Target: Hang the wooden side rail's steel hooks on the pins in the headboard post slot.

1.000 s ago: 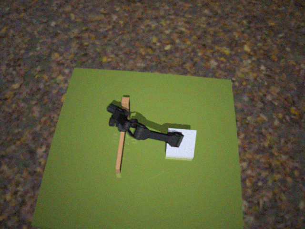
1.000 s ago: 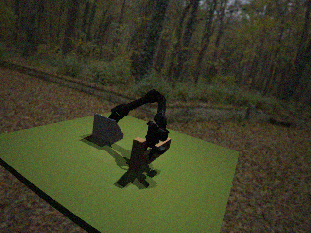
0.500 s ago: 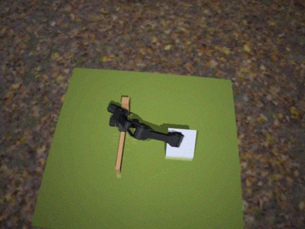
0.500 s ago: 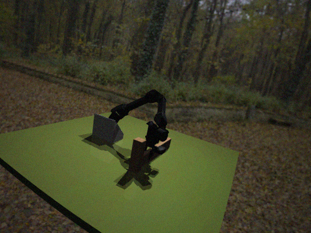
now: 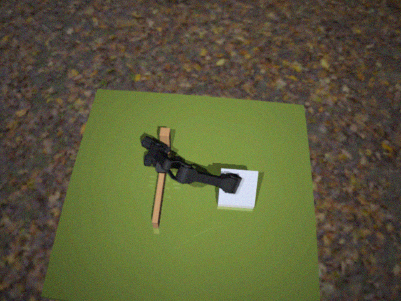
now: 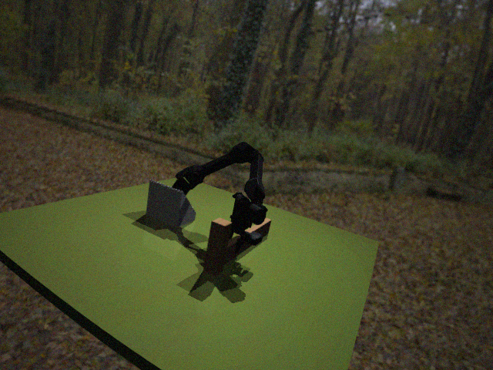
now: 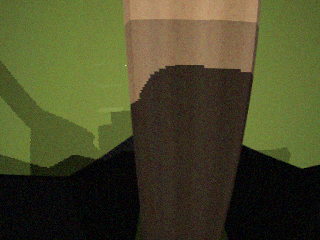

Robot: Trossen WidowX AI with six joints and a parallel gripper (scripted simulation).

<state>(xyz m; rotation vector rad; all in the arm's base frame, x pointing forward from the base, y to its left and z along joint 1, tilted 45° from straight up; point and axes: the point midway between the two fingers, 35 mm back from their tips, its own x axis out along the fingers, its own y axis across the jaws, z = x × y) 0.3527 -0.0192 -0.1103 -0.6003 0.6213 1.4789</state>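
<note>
Right now my gripper tip is 130 mm to the left of the wooden headboard post and 70 mm below it.
</note>
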